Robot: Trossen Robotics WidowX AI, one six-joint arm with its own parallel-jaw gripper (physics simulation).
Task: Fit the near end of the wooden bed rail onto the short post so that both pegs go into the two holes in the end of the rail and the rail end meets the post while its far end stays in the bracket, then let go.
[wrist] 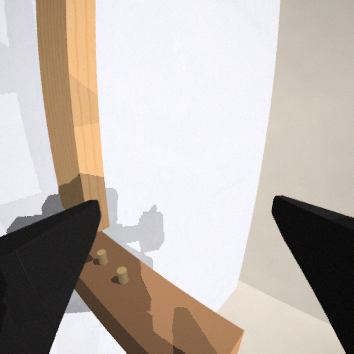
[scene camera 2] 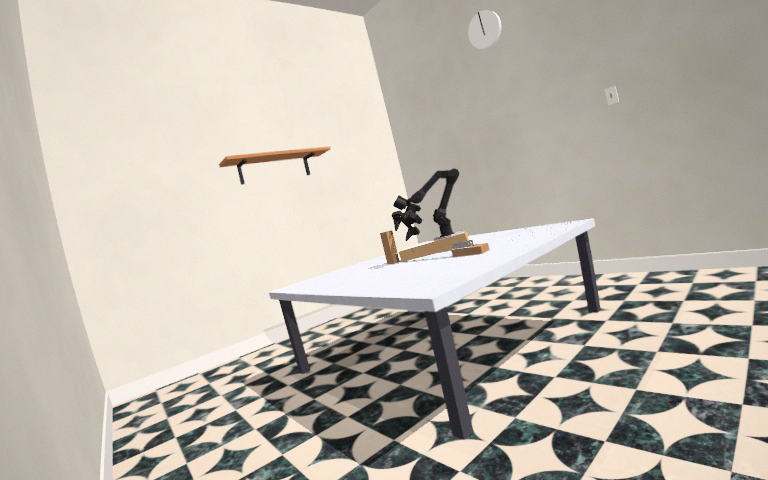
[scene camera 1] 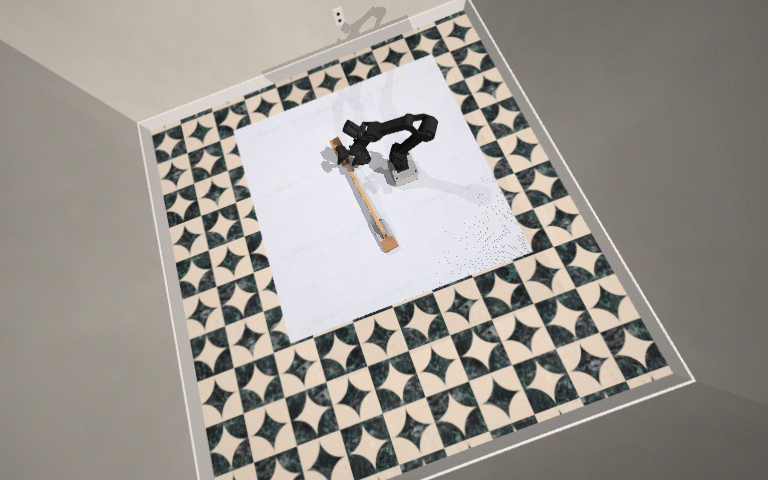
Labels:
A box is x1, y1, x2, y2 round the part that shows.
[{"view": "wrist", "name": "gripper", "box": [0, 195, 353, 353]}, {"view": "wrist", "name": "wooden bed rail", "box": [35, 0, 108, 231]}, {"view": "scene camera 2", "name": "wooden bed rail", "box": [399, 232, 468, 261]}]

